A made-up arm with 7 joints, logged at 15 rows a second.
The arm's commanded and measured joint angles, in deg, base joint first. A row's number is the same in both.
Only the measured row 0 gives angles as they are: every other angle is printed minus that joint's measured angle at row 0.
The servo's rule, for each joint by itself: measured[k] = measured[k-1] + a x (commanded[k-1-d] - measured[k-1]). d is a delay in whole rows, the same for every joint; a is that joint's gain. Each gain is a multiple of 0.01, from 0.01 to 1. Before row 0 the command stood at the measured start. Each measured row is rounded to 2 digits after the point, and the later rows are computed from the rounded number. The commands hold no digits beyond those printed.
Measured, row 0: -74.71 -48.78 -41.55 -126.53 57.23 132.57 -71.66
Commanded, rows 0 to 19: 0.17 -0.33 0.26 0.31 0.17 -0.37 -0.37; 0.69 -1.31 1.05 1.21 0.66 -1.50 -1.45; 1.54 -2.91 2.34 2.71 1.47 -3.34 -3.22; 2.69 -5.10 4.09 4.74 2.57 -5.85 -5.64; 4.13 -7.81 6.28 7.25 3.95 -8.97 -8.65; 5.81 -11.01 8.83 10.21 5.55 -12.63 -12.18; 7.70 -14.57 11.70 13.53 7.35 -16.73 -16.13; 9.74 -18.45 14.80 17.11 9.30 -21.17 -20.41; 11.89 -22.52 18.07 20.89 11.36 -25.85 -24.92; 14.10 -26.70 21.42 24.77 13.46 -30.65 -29.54; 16.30 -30.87 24.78 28.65 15.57 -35.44 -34.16; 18.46 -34.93 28.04 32.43 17.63 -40.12 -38.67; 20.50 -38.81 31.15 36.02 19.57 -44.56 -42.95; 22.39 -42.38 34.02 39.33 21.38 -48.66 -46.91; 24.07 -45.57 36.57 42.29 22.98 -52.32 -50.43; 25.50 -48.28 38.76 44.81 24.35 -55.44 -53.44; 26.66 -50.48 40.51 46.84 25.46 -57.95 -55.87; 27.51 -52.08 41.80 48.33 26.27 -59.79 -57.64; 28.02 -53.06 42.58 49.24 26.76 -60.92 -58.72; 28.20 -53.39 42.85 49.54 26.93 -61.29 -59.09
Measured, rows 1 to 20: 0.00 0.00 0.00 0.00 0.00 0.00 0.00; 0.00 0.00 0.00 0.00 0.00 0.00 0.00; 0.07 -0.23 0.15 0.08 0.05 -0.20 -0.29; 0.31 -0.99 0.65 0.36 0.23 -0.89 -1.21; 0.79 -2.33 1.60 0.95 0.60 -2.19 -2.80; 1.53 -4.27 2.99 1.90 1.19 -4.13 -5.04; 2.54 -6.75 4.83 3.24 2.02 -6.70 -7.89; 3.82 -9.73 7.07 4.98 3.08 -9.84 -11.28; 5.33 -13.12 9.66 7.12 4.36 -13.49 -15.11; 7.05 -16.85 12.54 9.62 5.84 -17.56 -19.30; 8.94 -20.82 15.64 12.44 7.50 -21.95 -23.74; 10.95 -24.94 18.88 15.52 9.29 -26.56 -28.32; 13.04 -29.09 22.18 18.80 11.17 -31.27 -32.93; 15.15 -33.18 25.46 22.21 13.11 -35.96 -37.46; 17.24 -37.12 28.65 25.66 15.05 -40.52 -41.80; 19.25 -40.80 31.66 29.08 16.95 -44.83 -45.84; 21.13 -44.14 34.41 32.38 18.76 -48.80 -49.47; 22.83 -47.04 36.85 35.49 20.44 -52.32 -52.61; 24.32 -49.45 38.90 38.33 21.95 -55.30 -55.19; 25.56 -51.29 40.52 40.83 23.25 -57.68 -57.13
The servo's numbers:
d 2
a 0.39 0.70 0.56 0.25 0.30 0.53 0.79

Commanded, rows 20 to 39: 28.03 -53.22 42.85 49.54 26.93 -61.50 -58.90; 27.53 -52.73 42.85 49.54 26.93 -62.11 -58.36; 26.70 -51.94 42.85 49.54 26.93 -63.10 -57.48; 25.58 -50.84 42.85 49.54 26.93 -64.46 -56.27; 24.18 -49.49 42.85 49.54 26.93 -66.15 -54.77; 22.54 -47.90 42.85 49.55 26.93 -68.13 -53.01; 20.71 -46.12 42.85 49.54 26.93 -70.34 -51.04; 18.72 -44.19 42.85 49.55 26.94 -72.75 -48.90; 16.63 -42.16 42.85 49.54 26.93 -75.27 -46.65; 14.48 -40.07 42.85 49.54 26.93 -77.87 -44.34; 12.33 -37.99 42.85 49.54 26.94 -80.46 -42.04; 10.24 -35.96 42.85 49.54 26.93 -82.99 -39.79; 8.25 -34.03 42.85 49.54 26.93 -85.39 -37.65; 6.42 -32.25 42.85 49.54 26.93 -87.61 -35.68; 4.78 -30.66 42.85 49.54 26.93 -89.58 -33.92; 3.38 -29.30 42.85 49.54 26.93 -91.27 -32.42; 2.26 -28.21 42.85 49.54 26.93 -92.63 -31.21; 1.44 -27.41 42.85 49.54 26.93 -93.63 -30.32; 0.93 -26.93 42.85 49.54 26.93 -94.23 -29.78; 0.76 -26.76 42.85 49.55 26.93 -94.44 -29.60
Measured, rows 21 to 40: 26.52 -52.53 41.67 42.93 24.30 -59.40 -58.39; 27.18 -53.13 42.33 44.58 25.09 -60.40 -58.94; 27.51 -53.19 42.62 45.82 25.64 -60.98 -58.91; 27.52 -52.87 42.75 46.75 26.03 -61.58 -58.48; 27.20 -52.22 42.81 47.45 26.30 -62.39 -57.69; 26.57 -51.25 42.83 47.97 26.49 -63.49 -56.57; 25.64 -50.02 42.84 48.36 26.62 -64.90 -55.15; 24.43 -48.54 42.85 48.66 26.71 -66.61 -53.46; 22.98 -46.85 42.85 48.88 26.78 -68.59 -51.55; 21.32 -44.99 42.85 49.05 26.83 -70.79 -49.46; 19.49 -43.01 42.85 49.17 26.86 -73.16 -47.24; 17.54 -40.95 42.85 49.26 26.88 -75.66 -44.95; 15.51 -38.88 42.85 49.33 26.90 -78.20 -42.65; 13.45 -36.84 42.85 49.38 26.91 -80.74 -40.39; 11.42 -34.87 42.85 49.42 26.92 -83.20 -38.23; 9.47 -33.04 42.85 49.45 26.92 -85.54 -36.22; 7.64 -31.37 42.85 49.47 26.92 -87.68 -34.40; 5.98 -29.92 42.85 49.49 26.92 -89.58 -32.84; 4.53 -28.72 42.85 49.50 26.92 -91.20 -31.55; 3.32 -27.80 42.85 49.51 26.92 -92.49 -30.58
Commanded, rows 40 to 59: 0.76 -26.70 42.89 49.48 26.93 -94.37 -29.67; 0.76 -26.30 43.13 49.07 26.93 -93.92 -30.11; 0.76 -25.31 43.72 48.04 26.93 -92.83 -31.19; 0.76 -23.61 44.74 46.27 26.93 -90.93 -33.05; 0.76 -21.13 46.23 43.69 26.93 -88.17 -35.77; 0.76 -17.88 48.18 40.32 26.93 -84.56 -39.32; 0.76 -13.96 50.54 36.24 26.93 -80.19 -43.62; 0.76 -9.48 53.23 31.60 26.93 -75.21 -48.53; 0.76 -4.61 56.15 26.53 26.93 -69.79 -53.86; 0.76 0.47 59.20 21.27 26.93 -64.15 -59.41; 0.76 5.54 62.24 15.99 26.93 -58.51 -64.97; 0.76 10.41 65.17 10.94 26.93 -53.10 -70.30; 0.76 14.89 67.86 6.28 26.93 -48.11 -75.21; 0.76 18.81 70.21 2.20 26.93 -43.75 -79.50; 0.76 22.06 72.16 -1.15 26.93 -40.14 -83.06; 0.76 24.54 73.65 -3.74 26.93 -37.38 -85.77; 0.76 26.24 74.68 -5.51 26.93 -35.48 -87.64; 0.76 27.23 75.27 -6.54 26.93 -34.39 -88.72; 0.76 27.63 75.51 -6.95 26.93 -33.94 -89.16; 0.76 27.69 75.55 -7.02 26.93 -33.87 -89.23
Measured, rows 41 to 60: 2.39 -27.19 42.85 49.52 26.92 -93.41 -29.95; 1.75 -26.89 42.85 49.53 26.92 -93.96 -29.67; 1.36 -26.76 42.87 49.52 26.92 -94.18 -29.67; 1.13 -26.44 43.02 49.41 26.92 -94.04 -30.02; 0.99 -25.65 43.41 49.07 26.92 -93.40 -30.94; 0.90 -24.22 44.15 48.37 26.92 -92.09 -32.61; 0.85 -22.06 45.31 47.20 26.92 -90.01 -35.11; 0.81 -19.13 46.92 45.48 26.92 -87.12 -38.44; 0.79 -15.51 48.95 43.17 26.92 -83.45 -42.53; 0.78 -11.29 51.35 40.28 26.92 -79.08 -47.27; 0.77 -6.61 54.04 36.84 26.92 -74.16 -52.48; 0.77 -1.65 56.93 32.95 26.92 -68.85 -57.95; 0.77 3.38 59.90 28.71 26.92 -63.37 -63.50; 0.77 8.30 62.85 24.27 26.92 -57.93 -68.87; 0.77 12.91 65.66 19.77 26.92 -52.73 -73.88; 0.77 17.04 68.21 15.38 26.92 -47.97 -78.32; 0.77 20.55 70.42 11.25 26.92 -43.82 -82.06; 0.77 23.34 72.23 7.50 26.92 -40.41 -84.99; 0.77 25.37 73.60 4.25 26.92 -37.80 -87.08; 0.77 26.67 74.54 1.55 26.92 -35.99 -88.38
